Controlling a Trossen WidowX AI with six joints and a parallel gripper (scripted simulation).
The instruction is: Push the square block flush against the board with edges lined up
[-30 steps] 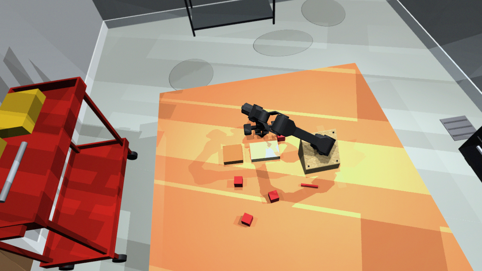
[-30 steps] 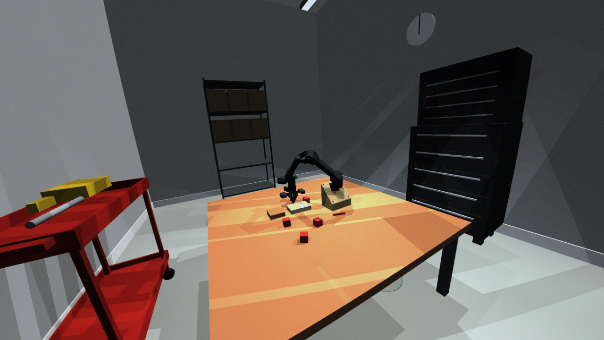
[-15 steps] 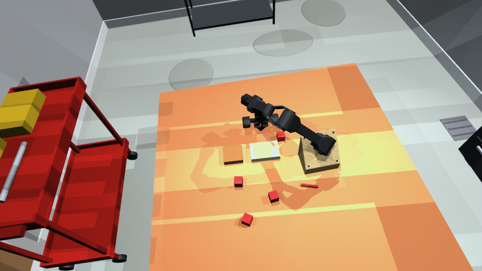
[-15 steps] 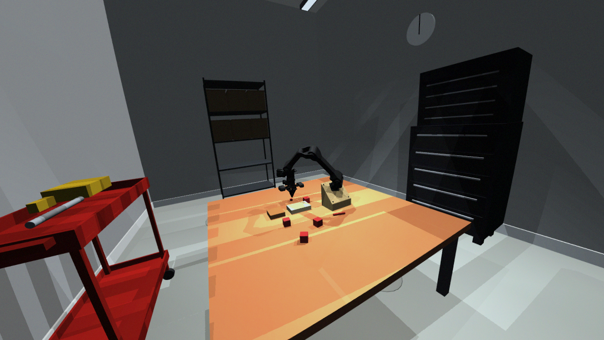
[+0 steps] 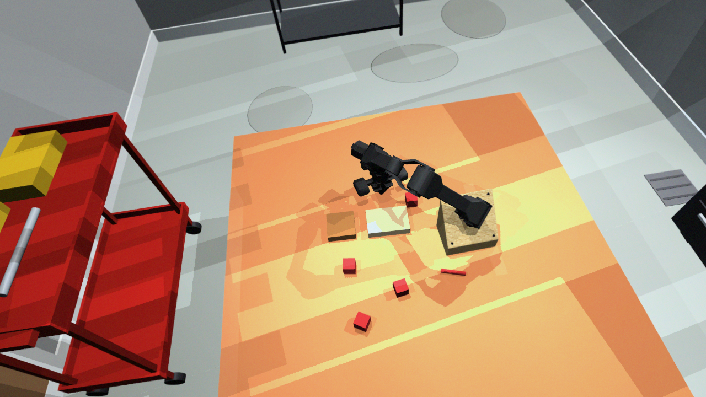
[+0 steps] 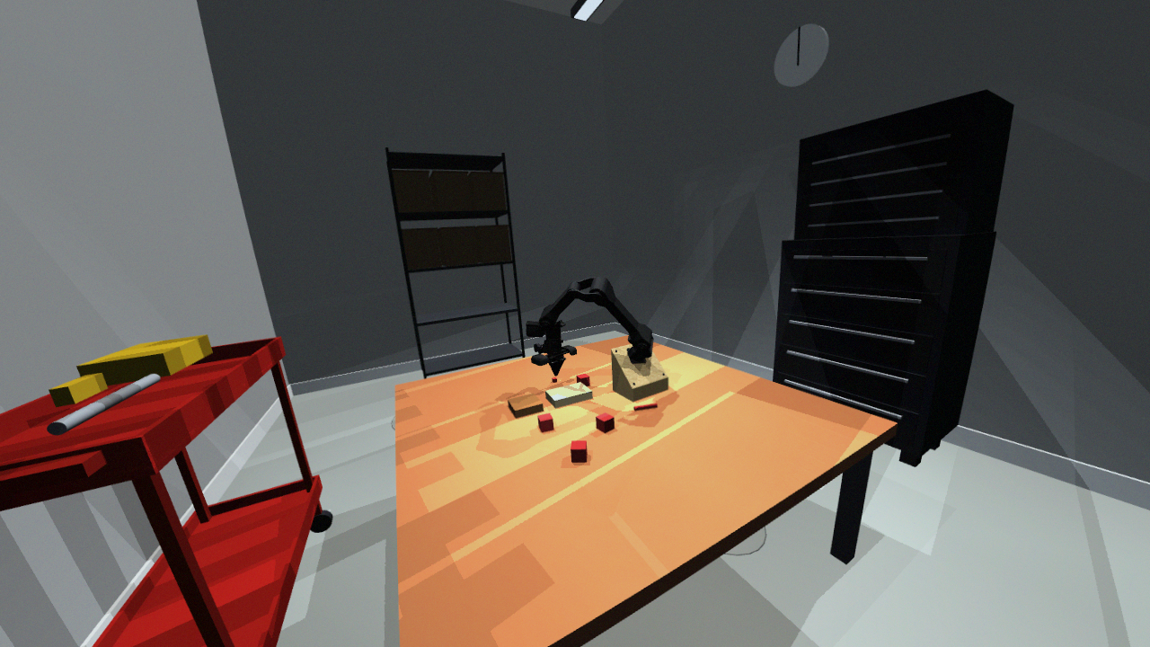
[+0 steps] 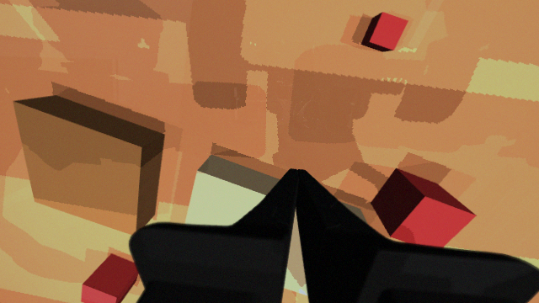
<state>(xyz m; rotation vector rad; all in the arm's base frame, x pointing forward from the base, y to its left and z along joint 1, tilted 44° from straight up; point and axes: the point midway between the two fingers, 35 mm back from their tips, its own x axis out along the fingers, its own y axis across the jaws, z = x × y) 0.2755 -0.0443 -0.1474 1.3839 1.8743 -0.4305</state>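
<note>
The board is 2 cm behind my gripper tip, 9 cm to the left of it and 5 cm below it. From my gripper tip the other things lie so: thin red stick 22 cm behind, 30 cm to the left, 6 cm below; then square block 15 cm ahead, 10 cm to the left, 5 cm below.
</note>
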